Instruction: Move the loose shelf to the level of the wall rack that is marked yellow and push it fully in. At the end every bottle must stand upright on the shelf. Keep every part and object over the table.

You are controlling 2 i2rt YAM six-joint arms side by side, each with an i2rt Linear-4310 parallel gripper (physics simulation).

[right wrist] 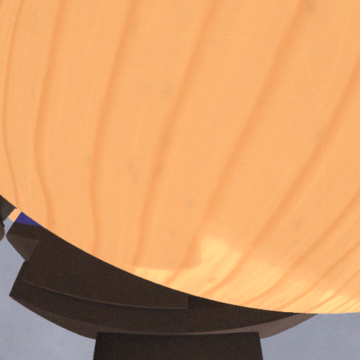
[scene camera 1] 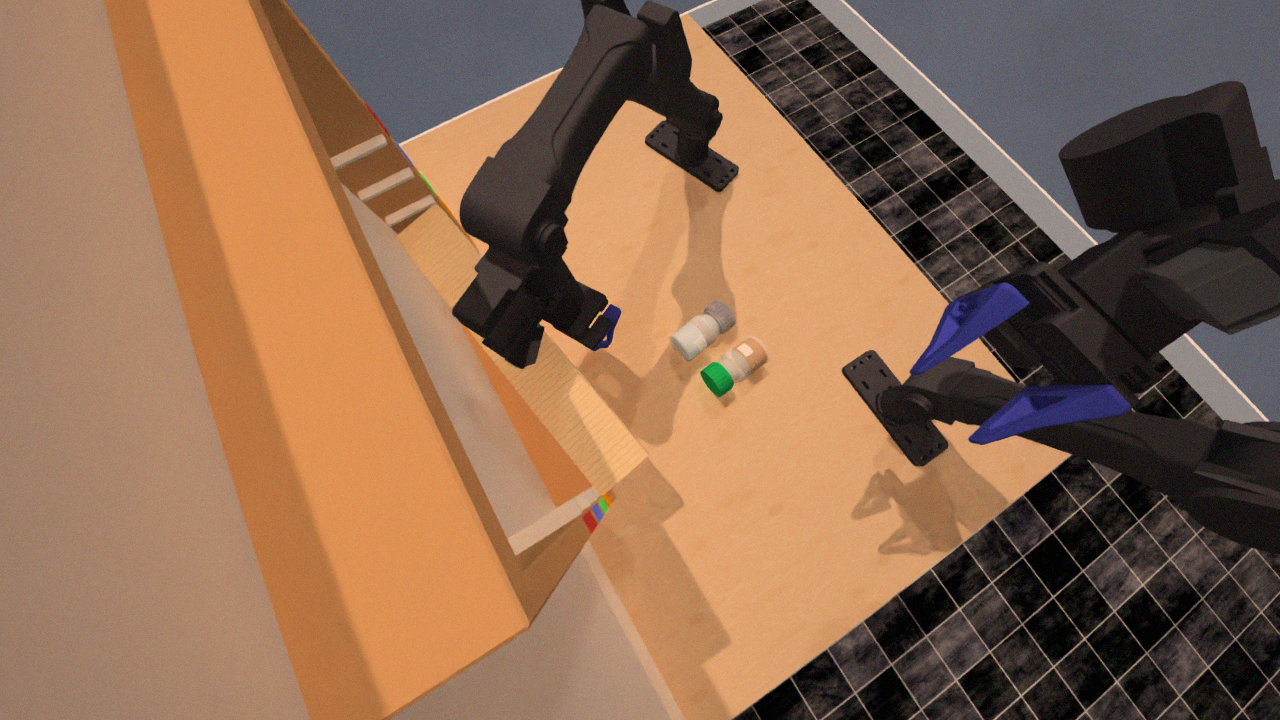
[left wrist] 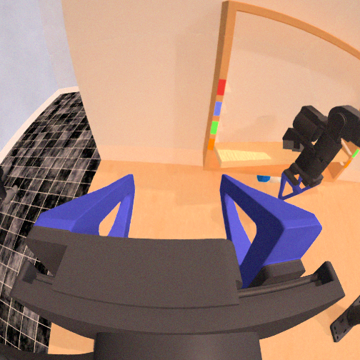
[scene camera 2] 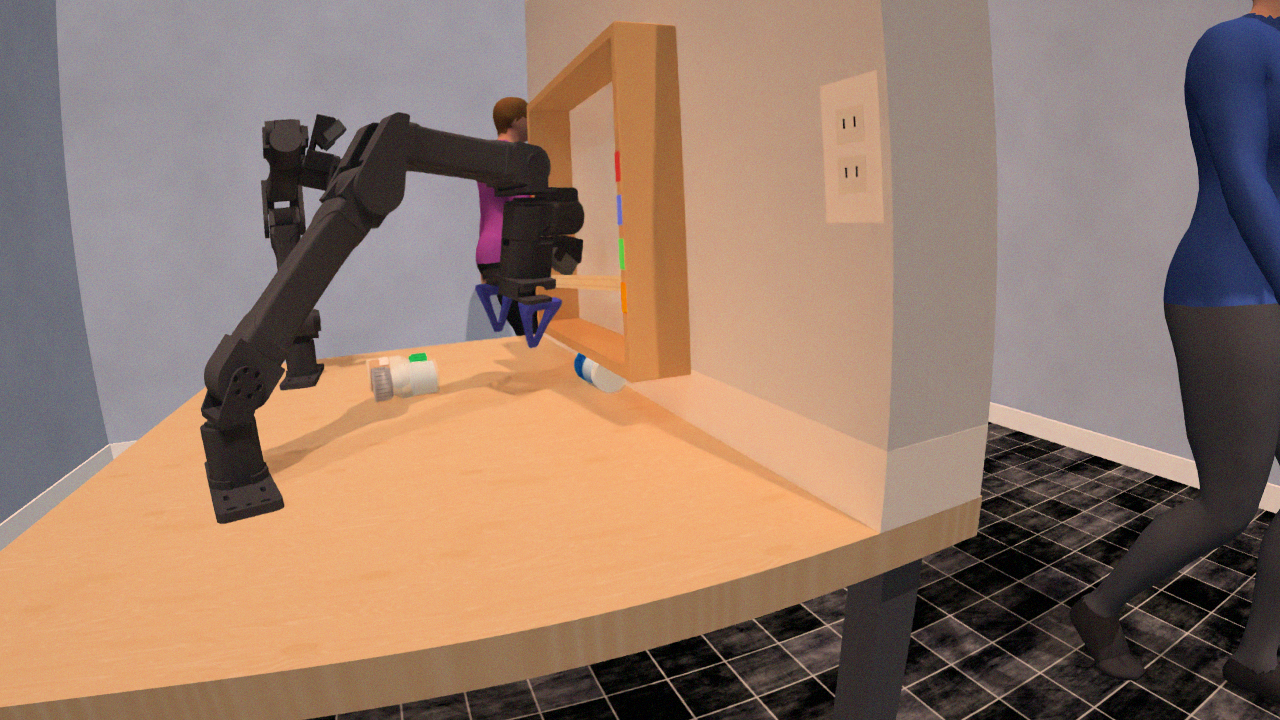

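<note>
The loose pale shelf (scene camera 1: 586, 407) (scene camera 2: 586, 282) (left wrist: 240, 156) sits low in the wall rack (scene camera 1: 340, 402) (scene camera 2: 657, 205) (left wrist: 225, 50), near its orange-yellow mark, and sticks out. Its grain fills much of the right wrist view (right wrist: 180, 150). A white bottle with grey cap (scene camera 1: 698, 334) (scene camera 2: 420, 377) and a brown-and-clear bottle with green cap (scene camera 1: 741, 361) lie on the table. A blue-capped bottle (scene camera 2: 599, 372) (left wrist: 263, 178) lies below the rack. My right gripper (scene camera 2: 516, 337) is open, pointing down beside the shelf; the shelf hides its fingertips in its wrist view. My left gripper (scene camera 1: 943, 405) (left wrist: 177, 181) is open, far from the shelf.
Short white ledges (scene camera 1: 384, 184) line the rack's side. The right arm's base (scene camera 1: 691, 156) and left arm's base (scene camera 1: 895, 407) stand on the table (scene camera 1: 805, 268) (scene camera 2: 447, 537). The wall (scene camera 2: 760, 223) carries an outlet plate (scene camera 2: 832, 147). People stand beyond the table.
</note>
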